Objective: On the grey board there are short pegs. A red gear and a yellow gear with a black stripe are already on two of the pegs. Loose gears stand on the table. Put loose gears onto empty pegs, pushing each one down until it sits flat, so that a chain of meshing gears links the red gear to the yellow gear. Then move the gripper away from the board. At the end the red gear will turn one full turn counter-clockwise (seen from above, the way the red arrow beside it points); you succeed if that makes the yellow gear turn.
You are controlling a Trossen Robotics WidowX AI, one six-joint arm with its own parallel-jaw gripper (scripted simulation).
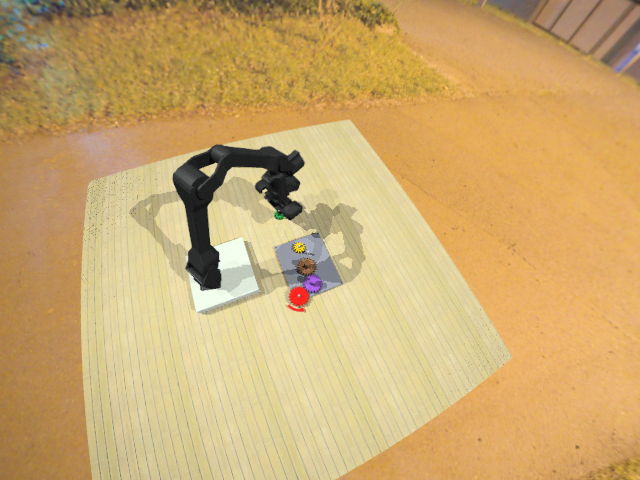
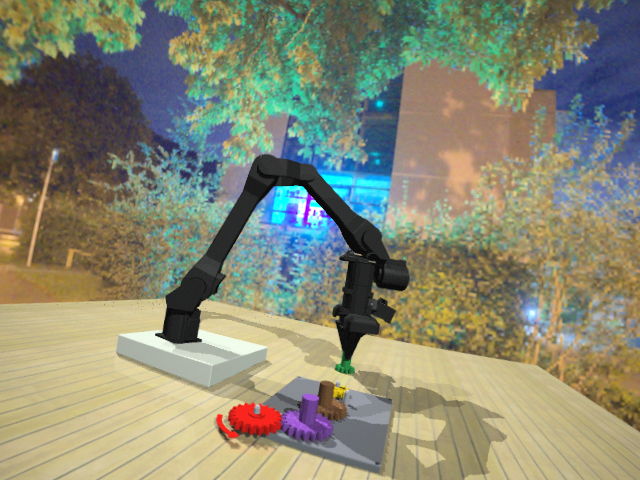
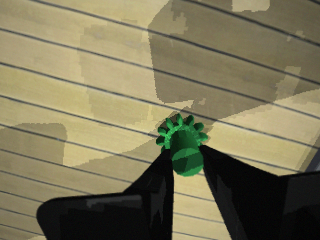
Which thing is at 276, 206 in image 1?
My gripper.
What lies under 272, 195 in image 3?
My gripper.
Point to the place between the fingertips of my gripper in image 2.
346, 357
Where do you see a purple gear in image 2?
306, 424
